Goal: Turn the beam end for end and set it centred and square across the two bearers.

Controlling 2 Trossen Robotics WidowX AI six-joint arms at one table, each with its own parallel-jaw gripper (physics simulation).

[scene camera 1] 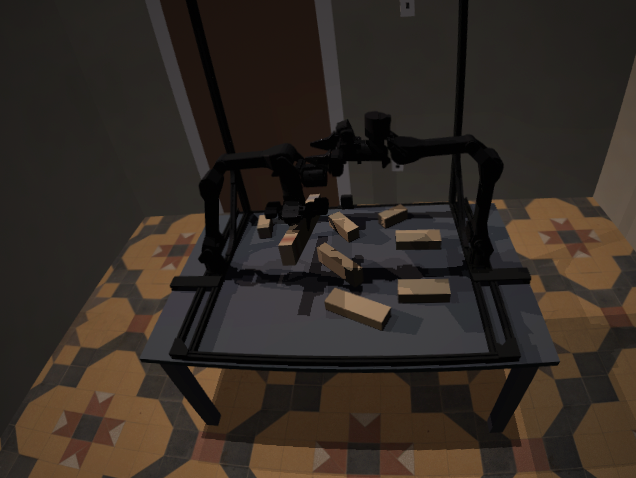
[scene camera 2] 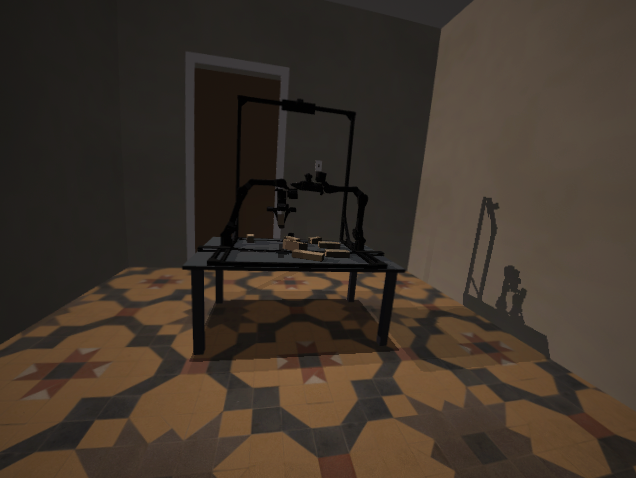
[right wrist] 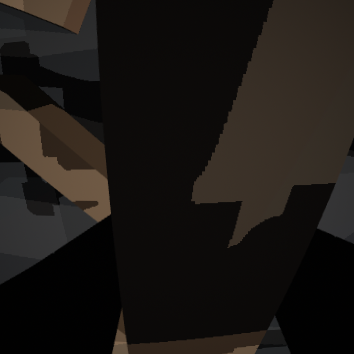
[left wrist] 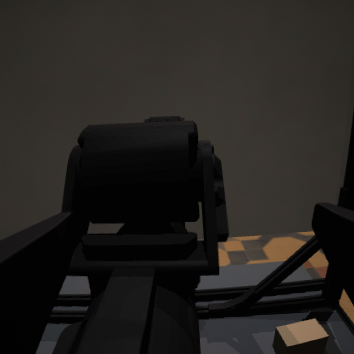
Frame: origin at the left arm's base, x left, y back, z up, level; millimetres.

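Seen in the pictures: left gripper, between the fingertips: (scene camera 1: 307, 151) (scene camera 2: 291, 184) (left wrist: 196, 219); right gripper, between the fingertips: (right wrist: 187, 217); left arm's base, origin of its link: (scene camera 1: 478, 260) (scene camera 2: 358, 249); right arm's base, origin of its link: (scene camera 1: 216, 267) (scene camera 2: 226, 245).
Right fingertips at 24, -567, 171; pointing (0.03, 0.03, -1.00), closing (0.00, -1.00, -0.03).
Note:
Offsets run from my right fingertips to a thing's top centre, as dx, dy, dz. "*": to the spot under its first point. Level surfaces: height alone.
The beam (scene camera 1: 293, 241) (right wrist: 291, 105) is a long wooden block with a reddish mark near its lower end. My right gripper (scene camera 1: 302, 211) (scene camera 2: 282, 219) is shut on it and holds it tilted steeply above the back left of the table. In the right wrist view the beam fills the middle, mostly in shadow. The two bearers @[-145, +374, -152] (scene camera 1: 418, 238) @[+102, +368, -152] (scene camera 1: 423, 289) are wooden blocks lying parallel at the right of the table, one behind the other, with nothing across them. My left gripper (scene camera 1: 323, 154) (left wrist: 196, 219) is open and empty, high above the back middle of the table.
Loose wooden blocks lie about the table @[dz -190] (scene camera 1: 269, 327): two at the back @[* -202, +114, -143] (scene camera 1: 345, 226) @[* -265, +294, -148] (scene camera 1: 393, 215), one in the middle (scene camera 1: 337, 261) (right wrist: 53, 154), a large one in front @[* +183, +166, -152] (scene camera 1: 357, 308), a small one at far left (scene camera 1: 264, 227). A black frame rail (scene camera 1: 198, 283) crosses the table.

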